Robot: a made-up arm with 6 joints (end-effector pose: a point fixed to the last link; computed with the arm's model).
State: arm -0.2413 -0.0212 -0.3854 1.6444 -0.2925 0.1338
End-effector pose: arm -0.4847 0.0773 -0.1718 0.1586 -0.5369 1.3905
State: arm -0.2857 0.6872 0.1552 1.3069 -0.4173 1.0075
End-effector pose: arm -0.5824 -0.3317 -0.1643 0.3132 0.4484 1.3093
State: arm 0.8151 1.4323 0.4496 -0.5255 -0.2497 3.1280
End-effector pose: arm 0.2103 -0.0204 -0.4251 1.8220 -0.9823 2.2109
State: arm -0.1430 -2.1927 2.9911 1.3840 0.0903 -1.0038
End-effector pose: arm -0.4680 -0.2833 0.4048 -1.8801 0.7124 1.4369
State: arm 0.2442 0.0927 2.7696 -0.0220 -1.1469 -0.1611
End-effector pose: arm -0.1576 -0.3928 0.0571 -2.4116 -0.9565 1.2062
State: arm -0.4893 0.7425 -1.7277 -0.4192 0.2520 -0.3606
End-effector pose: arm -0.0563 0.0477 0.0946 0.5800 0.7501 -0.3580
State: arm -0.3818 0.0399 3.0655 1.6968 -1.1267 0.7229
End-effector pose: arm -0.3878 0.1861 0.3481 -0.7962 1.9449 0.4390
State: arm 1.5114 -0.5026 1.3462 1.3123 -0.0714 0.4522
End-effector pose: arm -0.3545 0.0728 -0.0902 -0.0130 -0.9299 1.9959
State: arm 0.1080 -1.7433 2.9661 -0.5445 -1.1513 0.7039
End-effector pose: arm -0.0873 -0.1511 0.0547 -0.6154 -1.2492 0.5580
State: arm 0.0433 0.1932 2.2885 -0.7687 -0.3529 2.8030
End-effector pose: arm 0.0063 -0.2841 -0.0847 0.2663 -0.5204 1.9614
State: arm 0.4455 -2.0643 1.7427 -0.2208 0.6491 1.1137
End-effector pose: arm 0.0542 0.0899 0.5074 1.4411 0.3916 -0.3245
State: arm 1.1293 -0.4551 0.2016 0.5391 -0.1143 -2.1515
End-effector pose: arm -0.5367 0.2536 0.2661 -1.1343 -0.2992 0.3260
